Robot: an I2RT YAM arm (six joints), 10 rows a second.
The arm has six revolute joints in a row. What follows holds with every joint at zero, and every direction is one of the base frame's. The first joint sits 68 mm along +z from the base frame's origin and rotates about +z. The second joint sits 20 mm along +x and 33.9 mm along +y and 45.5 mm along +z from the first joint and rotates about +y. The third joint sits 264 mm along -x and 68.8 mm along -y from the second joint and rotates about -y. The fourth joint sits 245 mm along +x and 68.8 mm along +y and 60 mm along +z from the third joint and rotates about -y. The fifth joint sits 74 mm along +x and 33.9 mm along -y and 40.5 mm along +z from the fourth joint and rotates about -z. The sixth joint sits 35.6 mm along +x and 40.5 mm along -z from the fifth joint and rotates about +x. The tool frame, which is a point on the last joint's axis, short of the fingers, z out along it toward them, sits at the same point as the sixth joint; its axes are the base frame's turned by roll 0, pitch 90 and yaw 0 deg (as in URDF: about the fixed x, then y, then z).
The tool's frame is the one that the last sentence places.
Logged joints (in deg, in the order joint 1, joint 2, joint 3, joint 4, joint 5, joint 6), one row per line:
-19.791 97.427 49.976 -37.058 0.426 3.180
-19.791 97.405 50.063 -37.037 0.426 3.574
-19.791 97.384 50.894 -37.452 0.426 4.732
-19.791 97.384 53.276 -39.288 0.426 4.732
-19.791 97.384 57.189 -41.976 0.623 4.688
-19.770 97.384 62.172 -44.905 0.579 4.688
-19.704 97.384 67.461 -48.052 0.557 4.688
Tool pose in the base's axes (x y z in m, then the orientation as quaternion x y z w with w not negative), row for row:
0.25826 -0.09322 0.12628 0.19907 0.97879 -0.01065 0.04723
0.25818 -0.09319 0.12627 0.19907 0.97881 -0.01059 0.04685
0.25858 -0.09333 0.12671 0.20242 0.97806 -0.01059 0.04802
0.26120 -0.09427 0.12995 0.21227 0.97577 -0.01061 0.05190
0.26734 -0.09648 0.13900 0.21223 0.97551 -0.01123 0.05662
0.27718 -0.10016 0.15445 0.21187 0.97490 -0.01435 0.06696
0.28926 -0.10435 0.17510 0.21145 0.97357 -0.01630 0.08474
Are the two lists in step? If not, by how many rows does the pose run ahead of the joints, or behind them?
The pose runs 1 row behind the joints: the pose in row i belongs to the joints in row i - 1.
